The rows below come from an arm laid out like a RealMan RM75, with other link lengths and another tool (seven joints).
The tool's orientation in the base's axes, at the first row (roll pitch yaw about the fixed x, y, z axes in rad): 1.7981 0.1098 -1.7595
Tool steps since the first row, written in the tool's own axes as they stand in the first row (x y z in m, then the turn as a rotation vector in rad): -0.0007 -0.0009 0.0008 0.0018 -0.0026 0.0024; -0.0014 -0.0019 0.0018 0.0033 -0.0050 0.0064; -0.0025 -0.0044 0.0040 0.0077 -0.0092 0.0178; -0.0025 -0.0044 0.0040 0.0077 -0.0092 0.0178; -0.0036 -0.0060 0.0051 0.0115 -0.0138 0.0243; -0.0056 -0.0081 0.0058 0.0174 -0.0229 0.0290; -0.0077 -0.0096 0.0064 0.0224 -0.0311 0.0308; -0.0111 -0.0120 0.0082 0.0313 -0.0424 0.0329; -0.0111 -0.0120 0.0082 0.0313 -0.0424 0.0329
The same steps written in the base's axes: -0.0004 0.0009 -0.0010 -0.0020 -0.0011 -0.0033; -0.0010 0.0019 -0.0021 -0.0055 -0.0016 -0.0066; -0.0023 0.0035 -0.0049 -0.0162 -0.0033 -0.0137; -0.0023 0.0035 -0.0049 -0.0162 -0.0033 -0.0137; -0.0027 0.0049 -0.0066 -0.0220 -0.0053 -0.0201; -0.0025 0.0072 -0.0085 -0.0253 -0.0096 -0.0306; -0.0023 0.0094 -0.0099 -0.0260 -0.0135 -0.0395; -0.0028 0.0133 -0.0122 -0.0269 -0.0211 -0.0519; -0.0028 0.0133 -0.0122 -0.0269 -0.0211 -0.0519
